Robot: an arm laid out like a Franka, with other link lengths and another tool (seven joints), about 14 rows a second.
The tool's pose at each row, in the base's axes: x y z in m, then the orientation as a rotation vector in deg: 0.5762, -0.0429, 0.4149, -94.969, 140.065, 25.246; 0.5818, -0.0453, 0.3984, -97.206, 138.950, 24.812; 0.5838, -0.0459, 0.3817, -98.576, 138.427, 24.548; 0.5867, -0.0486, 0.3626, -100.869, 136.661, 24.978; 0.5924, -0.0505, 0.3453, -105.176, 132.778, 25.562; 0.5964, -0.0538, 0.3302, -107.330, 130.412, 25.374; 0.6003, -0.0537, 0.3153, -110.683, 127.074, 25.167; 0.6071, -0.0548, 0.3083, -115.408, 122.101, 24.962; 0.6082, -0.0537, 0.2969, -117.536, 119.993, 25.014; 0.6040, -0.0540, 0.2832, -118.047, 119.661, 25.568; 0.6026, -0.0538, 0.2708, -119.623, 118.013, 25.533; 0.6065, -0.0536, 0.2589, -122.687, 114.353, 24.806
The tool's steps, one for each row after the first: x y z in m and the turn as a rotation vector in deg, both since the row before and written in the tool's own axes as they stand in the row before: 0.0048, -0.0086, 0.0146, -0.138, 0.542, -1.612; 0.0046, -0.0045, 0.0155, -0.150, 0.452, -0.903; 0.0068, -0.0063, 0.0171, -0.497, -0.047, -1.883; 0.0049, -0.0085, 0.0155, -0.683, -0.285, -3.823; 0.0066, -0.0066, 0.0129, 0.050, -0.204, -2.164; 0.0037, -0.0057, 0.0138, -0.164, -0.054, -3.180; 0.0022, -0.0076, 0.0058, -0.329, -0.098, -4.610; 0.0026, -0.0021, 0.0110, -0.336, 0.037, -1.985; 0.0049, 0.0030, 0.0131, -0.457, -0.091, -0.334; 0.0039, 0.0003, 0.0118, -0.205, 0.042, -1.518; 0.0037, -0.0049, 0.0109, 0.072, 0.158, -3.257
